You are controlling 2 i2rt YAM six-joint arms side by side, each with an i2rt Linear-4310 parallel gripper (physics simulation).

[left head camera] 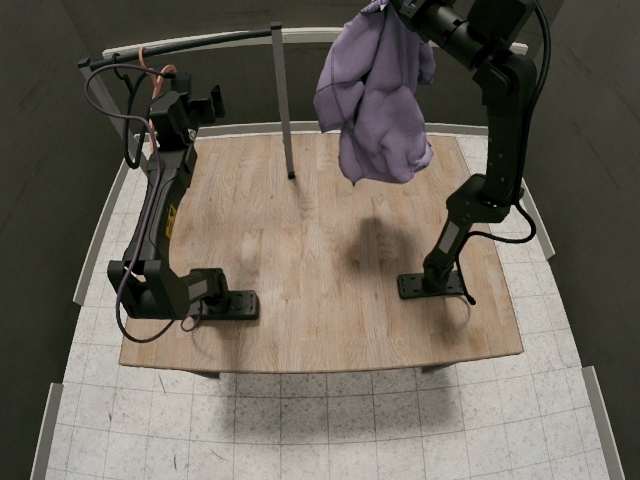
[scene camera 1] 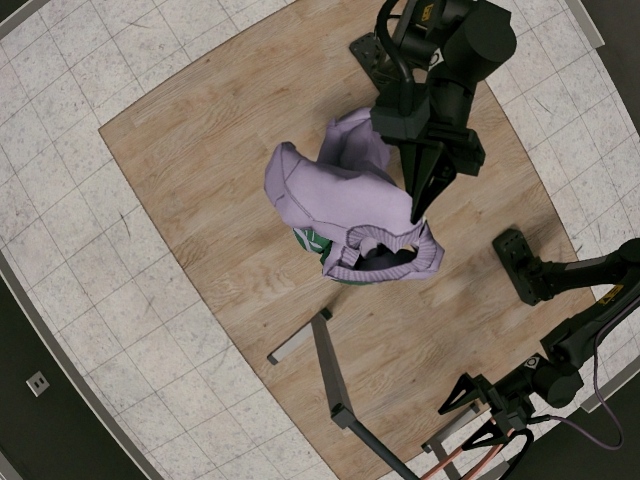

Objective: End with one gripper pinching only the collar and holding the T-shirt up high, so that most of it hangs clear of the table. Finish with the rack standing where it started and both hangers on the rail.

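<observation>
The purple T-shirt (left head camera: 379, 103) (scene camera 1: 341, 193) hangs in folds high above the table, with a green print partly showing. Its ribbed collar (scene camera 1: 382, 273) gapes open. My right gripper (scene camera 1: 414, 219) is shut on the collar's edge; its fingertips are hidden in the left head camera view. My left gripper (scene camera 1: 452, 430) is open beside the hangers, with no cloth between its fingers. The rack (left head camera: 283, 103) (scene camera 1: 330, 361) stands upright. A coral hanger (left head camera: 154, 87) (scene camera 1: 442, 465) and a black hanger (left head camera: 131, 98) hang by their hooks on the rail (left head camera: 206, 42) (scene camera 1: 379, 446); my left arm partly hides them.
The wooden table (left head camera: 310, 320) (scene camera 1: 232, 103) carries both arm bases (left head camera: 242, 304) (left head camera: 410, 285). The rack stands on the left of the left head camera view, and the shirt hangs to the right of its near post. Dark walls surround the table.
</observation>
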